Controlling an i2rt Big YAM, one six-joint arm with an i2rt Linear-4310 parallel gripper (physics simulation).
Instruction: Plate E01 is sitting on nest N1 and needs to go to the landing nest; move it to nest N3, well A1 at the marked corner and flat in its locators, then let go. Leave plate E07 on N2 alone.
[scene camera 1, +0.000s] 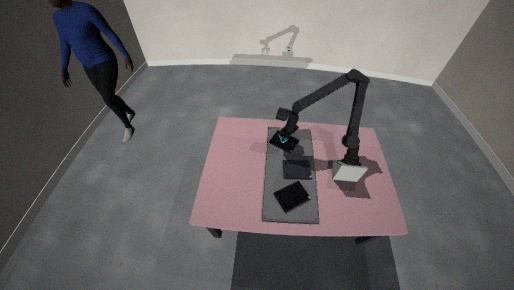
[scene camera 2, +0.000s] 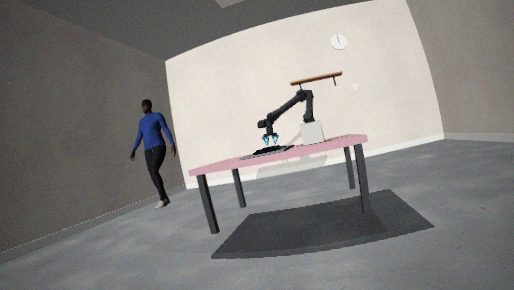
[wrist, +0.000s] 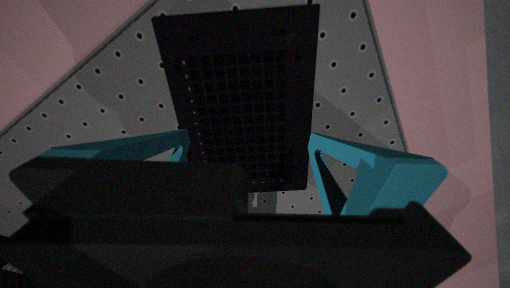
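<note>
A dark gridded plate (scene camera 1: 291, 145) (wrist: 240, 100) sits in a dark nest at the far end of the grey board; it appears to be E01 on N1, but no label is readable. My gripper (scene camera 1: 283, 138) (scene camera 2: 270, 144) (wrist: 249, 138) is open and empty, its teal fingertips a little above this plate, one towards each long side. A blue-grey block (scene camera 1: 297, 169) sits mid-board, and a black block (scene camera 1: 292, 196), turned at an angle, sits at the near end. Which of them bears E07 and which is N3 cannot be told. The well A1 mark is not readable.
The grey perforated board (scene camera 1: 272, 215) (wrist: 345, 30) lies on the pink table (scene camera 1: 225, 175) (scene camera 2: 215, 166). The white arm base (scene camera 1: 351, 172) (scene camera 2: 312, 132) stands right of the board. A person in blue (scene camera 1: 87, 37) (scene camera 2: 154, 131) is on the floor left of the table.
</note>
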